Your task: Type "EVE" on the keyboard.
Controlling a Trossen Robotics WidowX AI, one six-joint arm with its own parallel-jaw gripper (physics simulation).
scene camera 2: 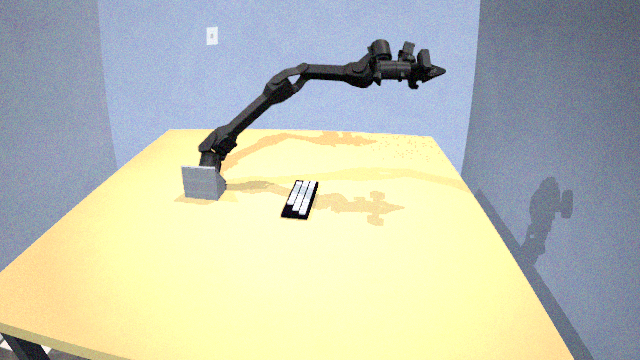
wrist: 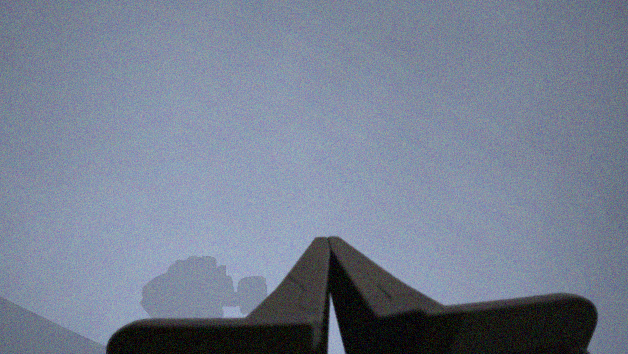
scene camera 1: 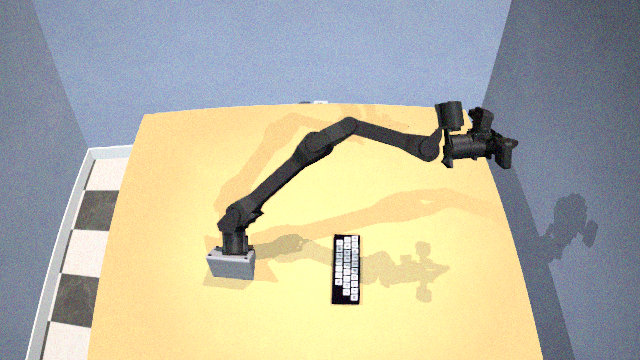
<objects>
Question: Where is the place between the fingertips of my gripper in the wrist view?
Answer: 326,247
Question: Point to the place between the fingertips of my gripper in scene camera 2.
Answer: At 445,71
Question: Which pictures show my gripper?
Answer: Scene camera 2, the wrist view and scene camera 1: all of them.
</objects>
